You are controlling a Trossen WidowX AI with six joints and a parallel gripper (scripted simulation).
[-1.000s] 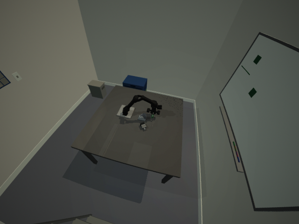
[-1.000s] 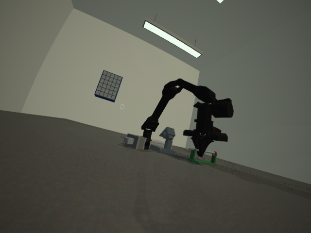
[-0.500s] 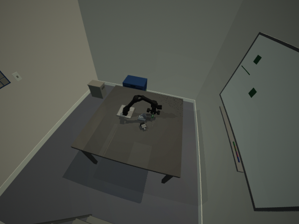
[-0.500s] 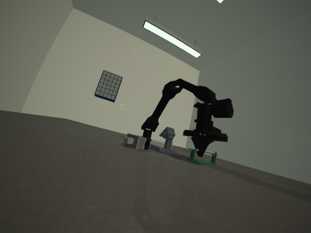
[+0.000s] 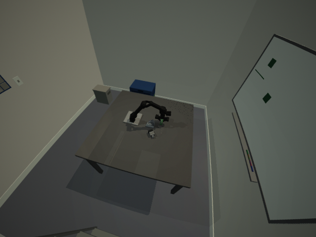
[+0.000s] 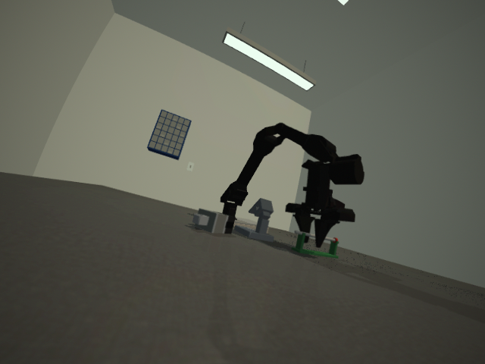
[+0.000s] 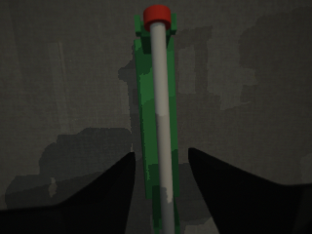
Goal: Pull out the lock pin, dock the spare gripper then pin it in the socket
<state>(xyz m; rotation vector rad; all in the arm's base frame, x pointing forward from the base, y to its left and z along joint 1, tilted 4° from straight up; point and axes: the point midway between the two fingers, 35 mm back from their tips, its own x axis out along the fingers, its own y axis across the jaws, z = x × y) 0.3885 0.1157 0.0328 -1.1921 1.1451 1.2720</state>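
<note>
Now: gripper tip 2 cm to the right of the green cradle. Round my gripper tip: grey mount (12 cm behind, 10 cm to the right, 3 cm above); spare gripper (7 cm behind, 25 cm to the right).
</note>
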